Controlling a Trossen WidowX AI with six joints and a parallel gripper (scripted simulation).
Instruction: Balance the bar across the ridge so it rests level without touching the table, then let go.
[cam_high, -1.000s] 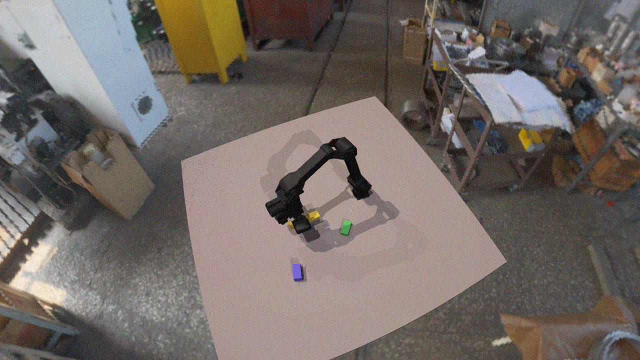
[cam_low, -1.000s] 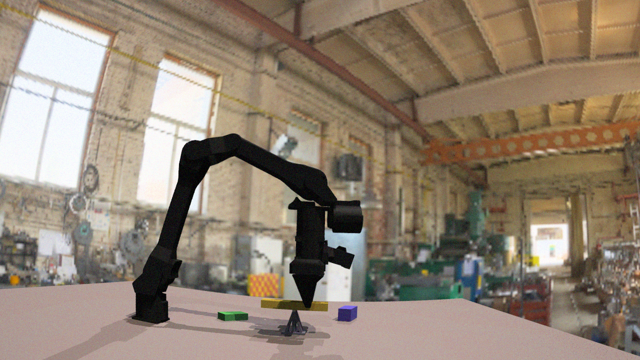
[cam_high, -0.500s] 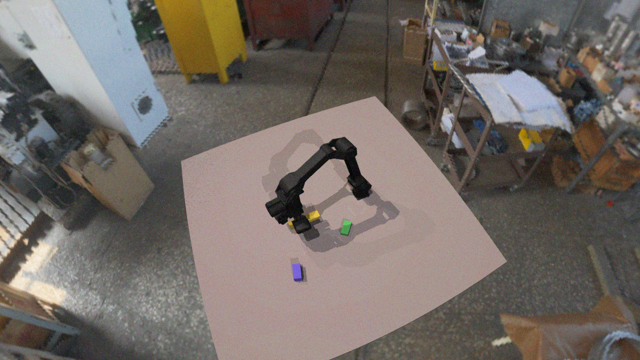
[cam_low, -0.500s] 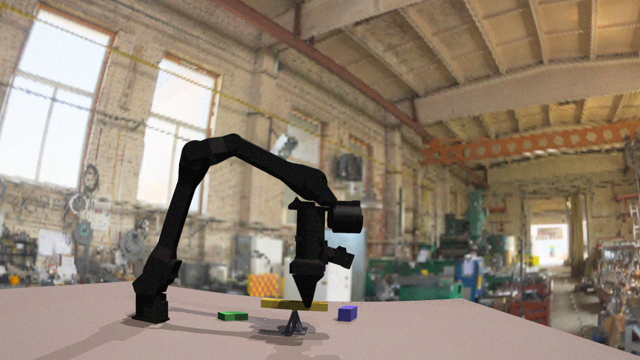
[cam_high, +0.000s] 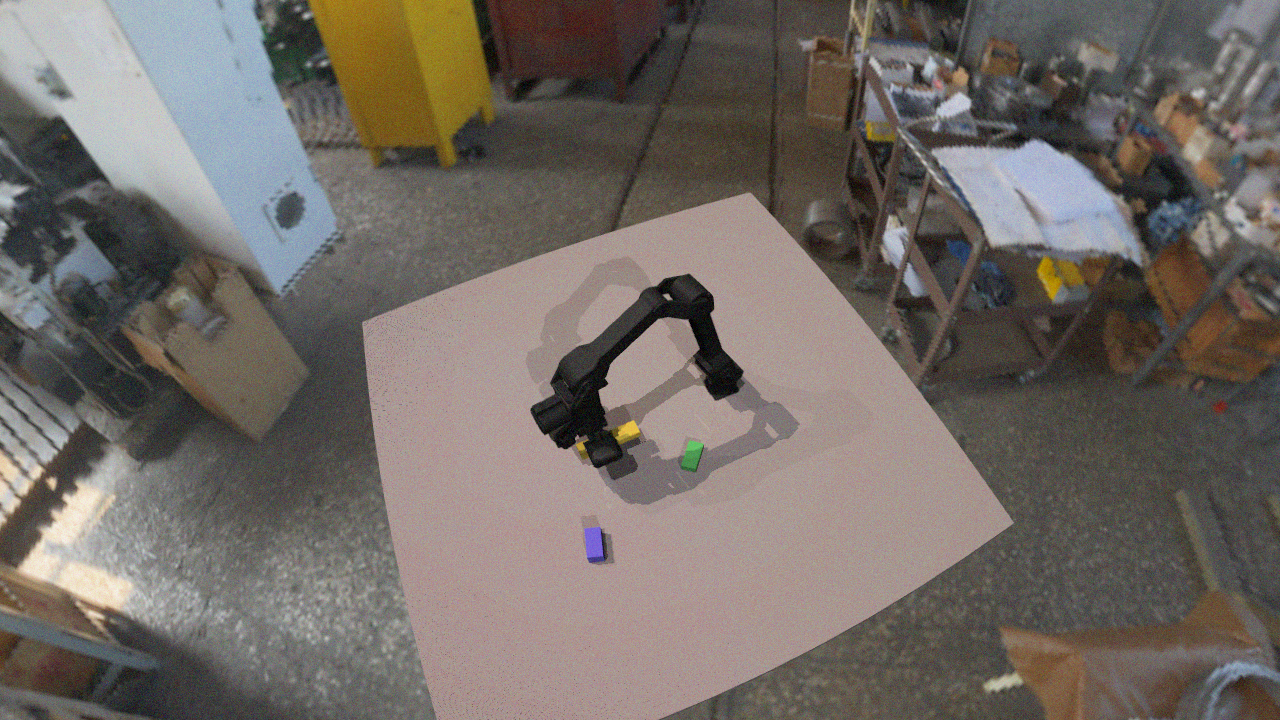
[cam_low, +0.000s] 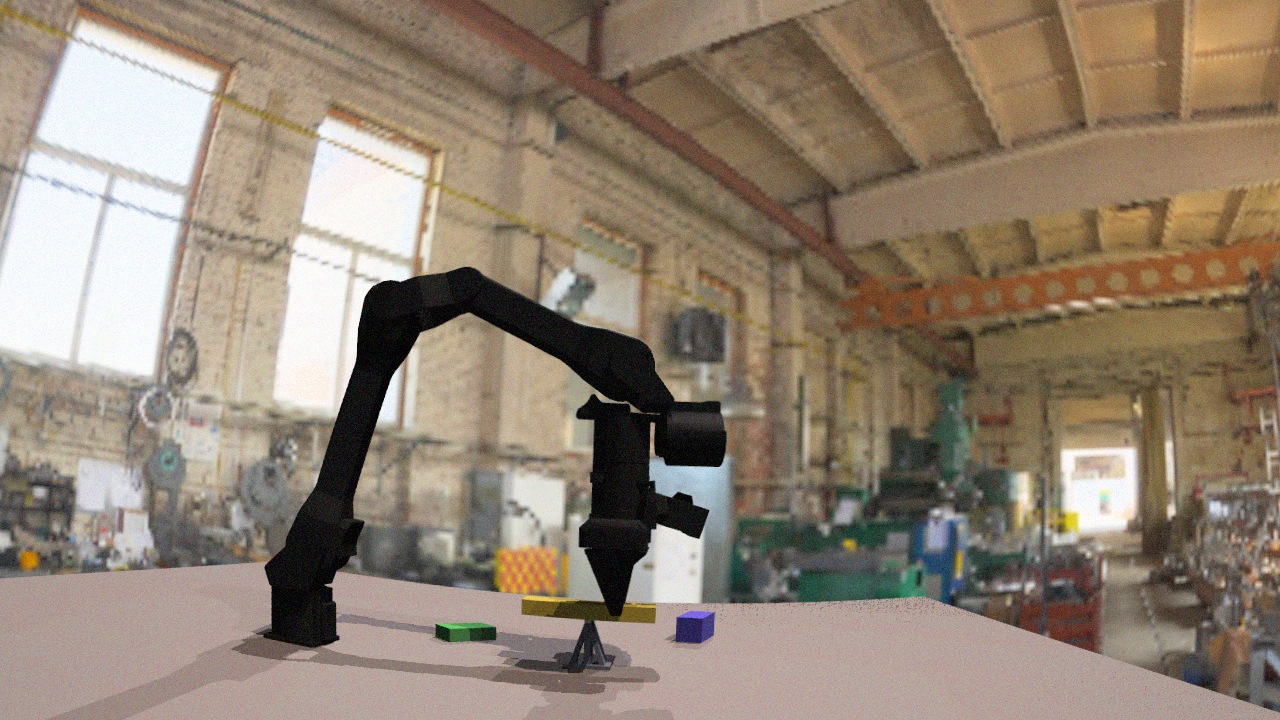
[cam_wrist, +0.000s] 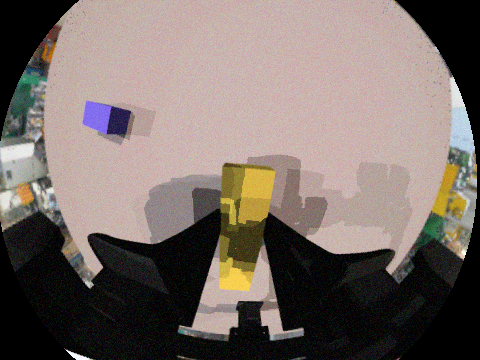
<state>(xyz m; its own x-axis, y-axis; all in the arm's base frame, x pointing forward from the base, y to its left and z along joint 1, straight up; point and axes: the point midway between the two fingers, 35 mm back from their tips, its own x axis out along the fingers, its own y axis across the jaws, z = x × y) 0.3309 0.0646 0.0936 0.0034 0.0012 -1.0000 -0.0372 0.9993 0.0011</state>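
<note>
My gripper tip is 30 mm past the yellow bar. From my gripper tip the other things lie so: green block (190 mm behind, 80 mm to the left, 50 mm below); purple block (200 mm to the left, 80 mm ahead, 40 mm below).
</note>
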